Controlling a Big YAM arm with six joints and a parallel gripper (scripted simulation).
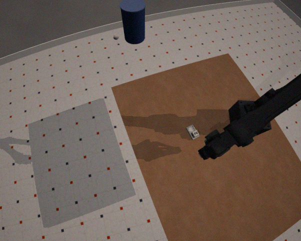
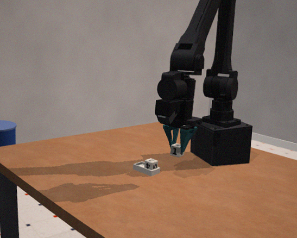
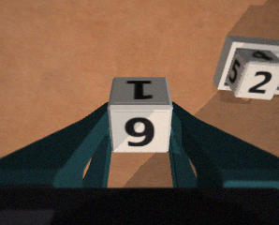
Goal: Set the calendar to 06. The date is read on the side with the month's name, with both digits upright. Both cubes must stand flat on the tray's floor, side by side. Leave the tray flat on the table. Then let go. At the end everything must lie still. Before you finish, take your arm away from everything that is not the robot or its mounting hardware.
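My hand is 100 mm to the left of the white tray, 90 mm above it and 20 mm short of it. Round my hand: white digit cube: 10 mm below.
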